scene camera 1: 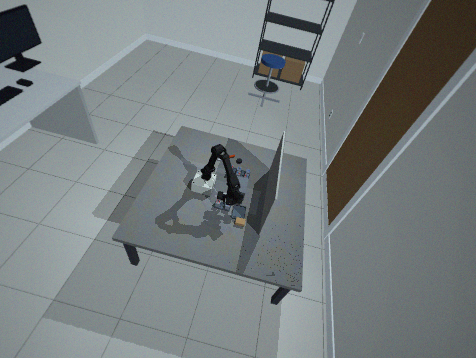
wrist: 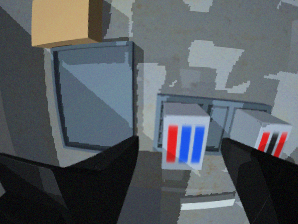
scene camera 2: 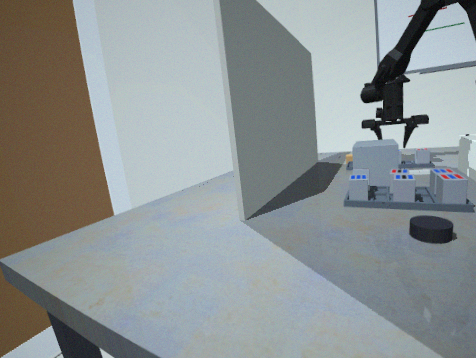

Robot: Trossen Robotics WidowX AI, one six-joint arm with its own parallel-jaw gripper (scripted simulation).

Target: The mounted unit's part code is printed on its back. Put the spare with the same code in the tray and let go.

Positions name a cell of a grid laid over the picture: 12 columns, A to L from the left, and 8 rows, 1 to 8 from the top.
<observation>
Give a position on a black puck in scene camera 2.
K6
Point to an upright panel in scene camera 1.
G5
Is my gripper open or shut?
Open.
</observation>
